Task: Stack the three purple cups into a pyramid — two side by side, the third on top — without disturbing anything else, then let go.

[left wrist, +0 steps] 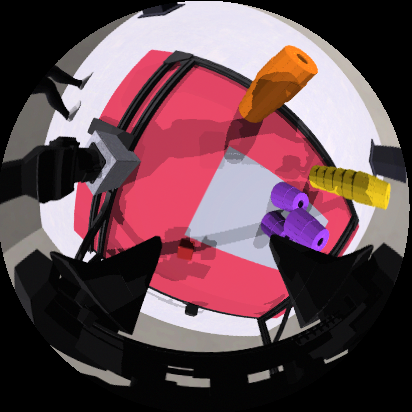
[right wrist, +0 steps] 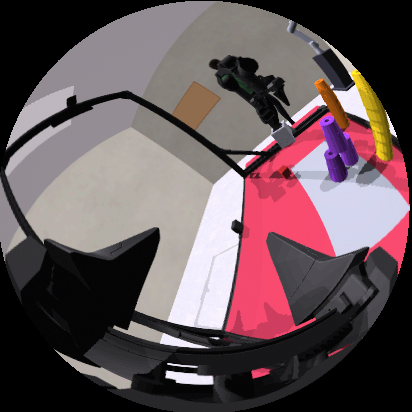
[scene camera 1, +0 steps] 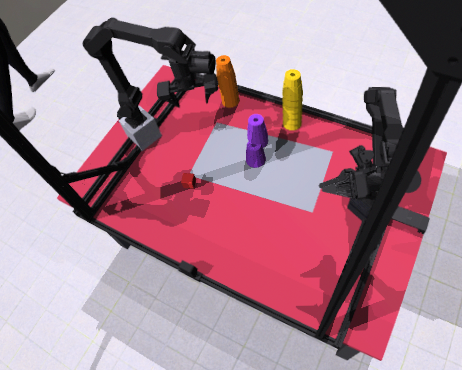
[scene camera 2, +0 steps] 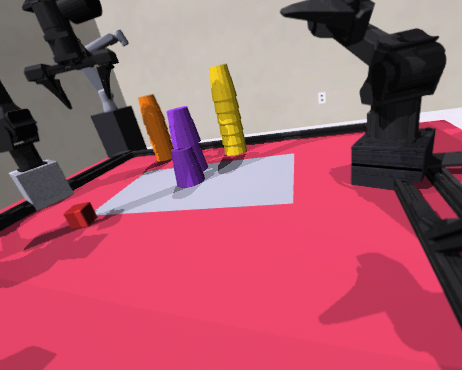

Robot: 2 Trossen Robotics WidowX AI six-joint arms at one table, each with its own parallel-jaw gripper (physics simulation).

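Places are measured from the left arm's base along level axes (x ahead, y left, z up), in metres.
Where they show: left gripper, fingertip midpoint: point(left wrist: 216, 241) point(right wrist: 281, 108) point(scene camera 1: 193, 104) point(scene camera 2: 90, 104); right gripper, fingertip midpoint: point(right wrist: 215, 236) point(scene camera 1: 320, 187); left arm's base, link origin: point(left wrist: 91, 162) point(right wrist: 276, 126) point(scene camera 1: 136, 119) point(scene camera 2: 32, 167); right arm's base, link origin: point(scene camera 1: 373, 198) point(scene camera 2: 393, 137).
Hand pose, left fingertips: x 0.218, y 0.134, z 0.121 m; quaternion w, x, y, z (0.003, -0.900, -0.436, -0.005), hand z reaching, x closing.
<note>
Each offset is from my left fingertips to the centre of the thing. Level surfaces: height alone.
Three purple cups stand upside down as a pyramid on the grey mat @(0.227 m down) point(scene camera 1: 300, 185) point(scene camera 2: 265, 185). The front lower cup @(0.183 m ahead, 0.088 m left, 0.185 m down) point(scene camera 1: 255, 157) point(scene camera 2: 188, 170) point(left wrist: 271, 224) point(right wrist: 336, 167) and the rear lower cup @(0.132 m ahead, 0.153 m left, 0.185 m down) point(scene camera 2: 202, 159) point(left wrist: 286, 195) point(right wrist: 350, 151) are side by side. The upper cup @(0.165 m ahead, 0.123 m left, 0.098 m down) point(scene camera 1: 257, 130) point(scene camera 2: 182, 126) point(left wrist: 307, 228) point(right wrist: 331, 134) rests across both and hides much of the rear one in scene camera 1. My left gripper point(scene camera 1: 186, 99) point(scene camera 2: 89, 102) point(left wrist: 216, 241) is open and empty, raised to the left of the pyramid. My right gripper point(right wrist: 215, 236) is open and empty, away to the right.
An orange cup stack @(0.094 m back, 0.211 m left, 0.089 m down) point(scene camera 1: 228, 85) point(scene camera 2: 155, 127) point(left wrist: 275, 87) stands upright behind the mat, near the left gripper. A tall yellow cup stack @(0.163 m ahead, 0.297 m left, 0.056 m down) point(scene camera 1: 292, 102) point(scene camera 2: 227, 110) point(left wrist: 350, 186) stands behind the pyramid to the right. A red cube @(0.083 m ahead, 0.147 m right, 0.207 m down) point(scene camera 1: 188, 181) point(scene camera 2: 80, 215) point(right wrist: 284, 172) lies at the mat's left corner.
</note>
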